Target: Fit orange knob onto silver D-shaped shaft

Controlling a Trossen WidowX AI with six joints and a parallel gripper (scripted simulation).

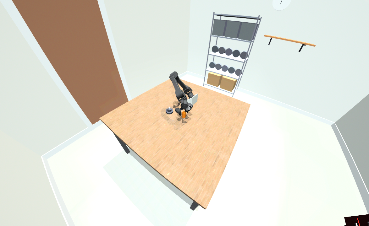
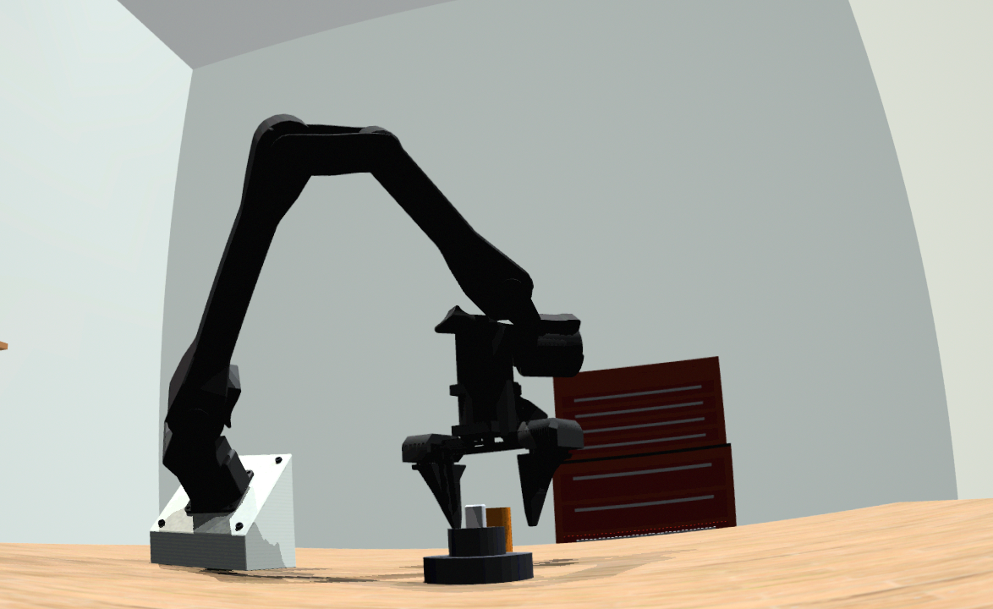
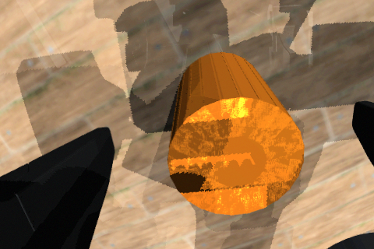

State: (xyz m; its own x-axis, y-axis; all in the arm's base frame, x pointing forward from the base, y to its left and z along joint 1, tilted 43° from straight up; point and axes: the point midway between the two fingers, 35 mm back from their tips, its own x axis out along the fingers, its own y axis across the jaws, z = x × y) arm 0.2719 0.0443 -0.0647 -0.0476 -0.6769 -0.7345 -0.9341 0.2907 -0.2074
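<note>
Now: gripper tip right at the orange knob. Also, from my gripper tip: dark round pedestal 17 cm to the right, 3 cm ahead, 1 cm below.
</note>
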